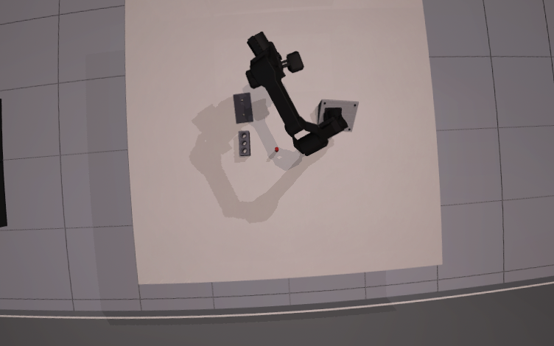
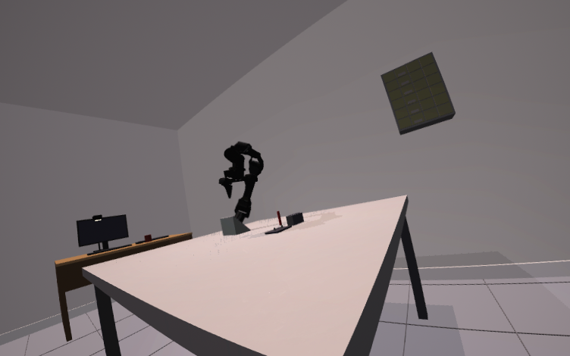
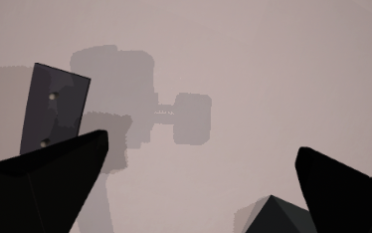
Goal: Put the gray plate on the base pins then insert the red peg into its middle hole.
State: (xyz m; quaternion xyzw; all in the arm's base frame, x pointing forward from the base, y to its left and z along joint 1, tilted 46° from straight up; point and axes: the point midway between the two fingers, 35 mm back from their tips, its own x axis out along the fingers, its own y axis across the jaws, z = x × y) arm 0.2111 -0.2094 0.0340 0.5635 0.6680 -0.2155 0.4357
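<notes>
The gray plate lies 13 cm ahead of my gripper tip, 24 cm to the left of it and 15 cm below it. The rest, counted from my gripper tip: red peg: 26 cm to the left, 15 cm below; then dark flat base: 13 cm ahead, 9 cm to the left, 18 cm below.
</notes>
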